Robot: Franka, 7 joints.
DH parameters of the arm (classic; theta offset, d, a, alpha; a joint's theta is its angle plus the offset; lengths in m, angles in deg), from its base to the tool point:
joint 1: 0 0.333 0 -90
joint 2: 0 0 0 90
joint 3: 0 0.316 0.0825 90
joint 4: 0 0 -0.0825 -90
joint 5: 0 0.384 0 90
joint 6: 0 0 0.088 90
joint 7: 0 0.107 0 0
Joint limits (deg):
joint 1: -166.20..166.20
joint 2: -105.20..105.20
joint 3: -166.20..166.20
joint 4: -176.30..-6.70
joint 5: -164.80..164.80
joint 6: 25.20..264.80
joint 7: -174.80..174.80
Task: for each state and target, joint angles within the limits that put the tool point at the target. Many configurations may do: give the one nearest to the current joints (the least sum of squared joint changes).
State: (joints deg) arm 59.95 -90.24 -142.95 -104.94 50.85 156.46 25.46
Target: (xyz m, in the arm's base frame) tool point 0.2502 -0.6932 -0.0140
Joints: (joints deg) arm 81.15 -89.93 -131.38 -63.19 46.31 156.23 25.46
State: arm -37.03 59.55 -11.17 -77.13 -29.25 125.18 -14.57
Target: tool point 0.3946 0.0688 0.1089
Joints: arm -12.73 32.46 23.30 -128.30 -18.05 97.18 -14.57
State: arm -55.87 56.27 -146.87 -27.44 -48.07 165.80 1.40
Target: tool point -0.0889 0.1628 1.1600
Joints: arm -90.12 13.15 -166.20 -40.69 -47.56 142.83 1.40
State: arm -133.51 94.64 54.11 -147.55 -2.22 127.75 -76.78
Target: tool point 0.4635 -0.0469 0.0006
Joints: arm -94.42 105.20 55.70 -123.04 -2.22 139.35 -76.78
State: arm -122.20 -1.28 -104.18 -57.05 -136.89 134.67 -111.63
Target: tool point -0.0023 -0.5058 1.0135
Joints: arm -83.89 38.89 -104.11 -9.57 -139.20 127.02 -111.63
